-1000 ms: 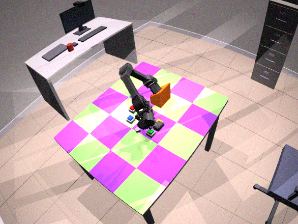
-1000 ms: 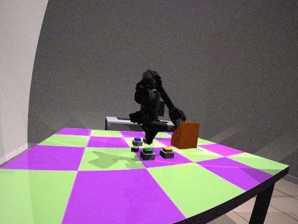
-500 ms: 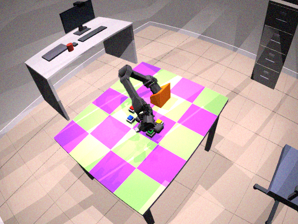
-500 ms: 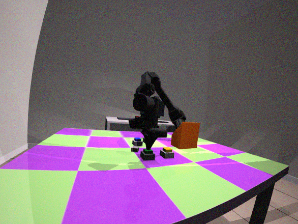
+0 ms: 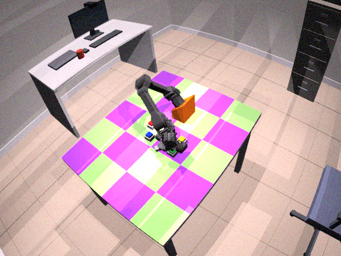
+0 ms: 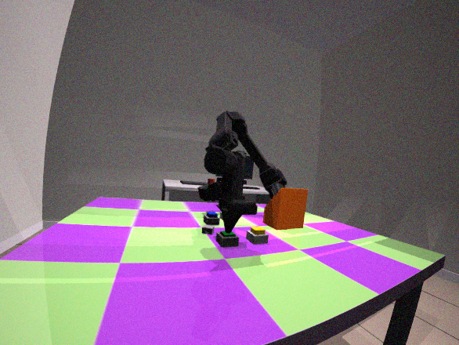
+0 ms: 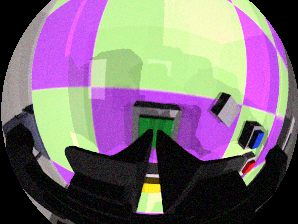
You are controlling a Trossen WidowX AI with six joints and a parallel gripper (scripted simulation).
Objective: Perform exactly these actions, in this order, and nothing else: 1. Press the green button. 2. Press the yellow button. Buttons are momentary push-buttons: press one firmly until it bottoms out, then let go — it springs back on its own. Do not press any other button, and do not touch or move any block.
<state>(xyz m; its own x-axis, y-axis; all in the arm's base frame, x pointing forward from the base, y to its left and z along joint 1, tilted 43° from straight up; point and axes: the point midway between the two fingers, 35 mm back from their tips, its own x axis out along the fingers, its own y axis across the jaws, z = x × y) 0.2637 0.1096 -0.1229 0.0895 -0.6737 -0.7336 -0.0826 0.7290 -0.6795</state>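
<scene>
The green button is 1 cm below my gripper tip. Round my gripper tip: small grey block 4 cm ahead, 9 cm to the right, 2 cm below; blue button 19 cm to the right; yellow button 10 cm behind, 1 cm to the right.
</scene>
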